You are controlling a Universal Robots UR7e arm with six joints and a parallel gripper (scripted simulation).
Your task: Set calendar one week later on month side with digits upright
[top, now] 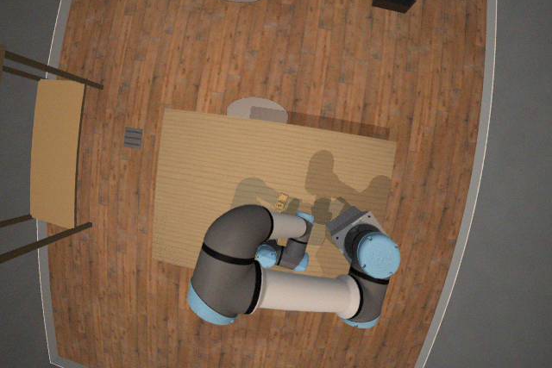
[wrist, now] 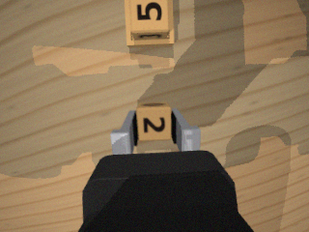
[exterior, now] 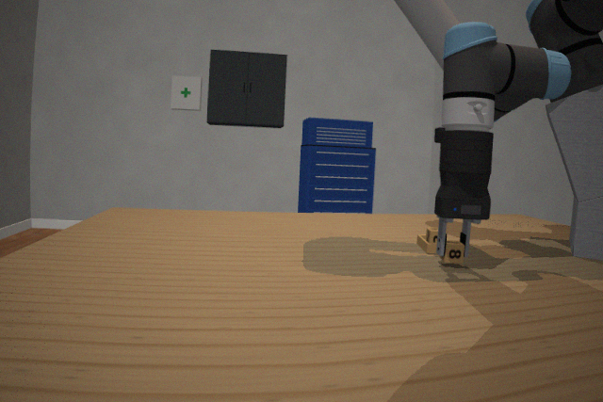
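My gripper is now 3 cm past the wooden calendar tray, 10 cm to the left of it and 3 cm above it. From my hand the other things lie so: wooden date cube: 1 cm below.
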